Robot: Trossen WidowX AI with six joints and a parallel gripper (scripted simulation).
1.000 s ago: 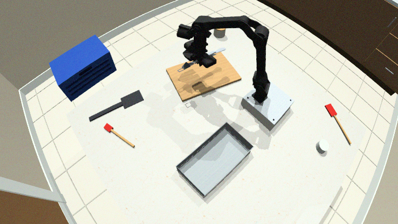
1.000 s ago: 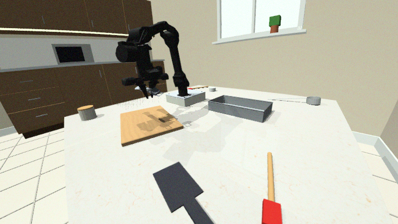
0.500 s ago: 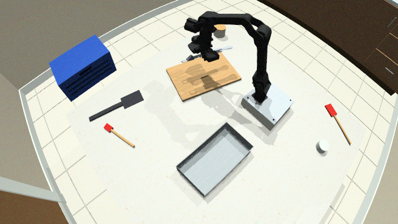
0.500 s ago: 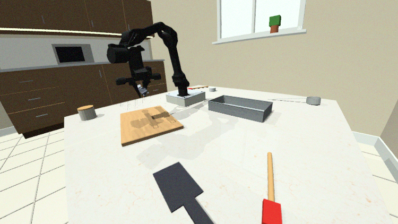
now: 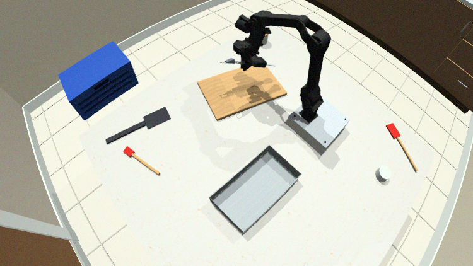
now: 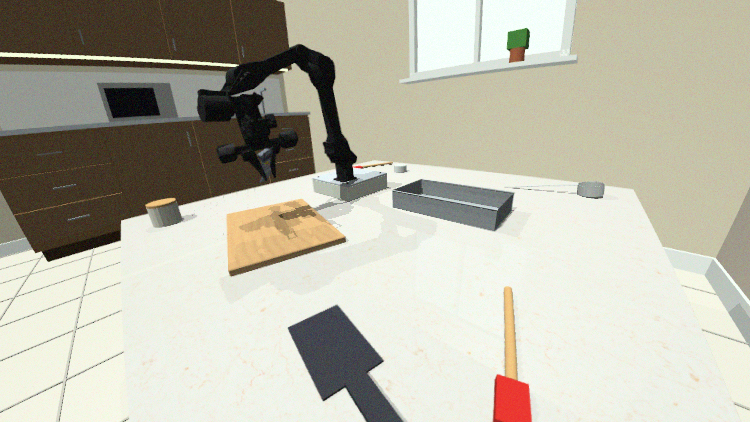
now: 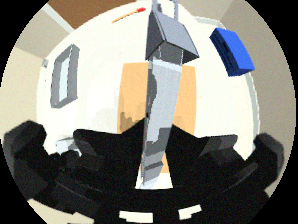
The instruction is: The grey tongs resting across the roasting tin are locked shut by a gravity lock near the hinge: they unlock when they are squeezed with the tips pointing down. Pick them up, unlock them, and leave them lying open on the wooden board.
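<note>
My gripper tip is now 1 cm past the wooden board, 1 cm to the left of it and 13 cm above it. The rest, counted from my gripper tip: cork-topped jar: 34 cm behind, 24 cm to the right, 10 cm below; grey roasting tin: 26 cm ahead, 41 cm to the left, 11 cm below; black spatula: 48 cm ahead, 12 cm to the right, 13 cm below.
</note>
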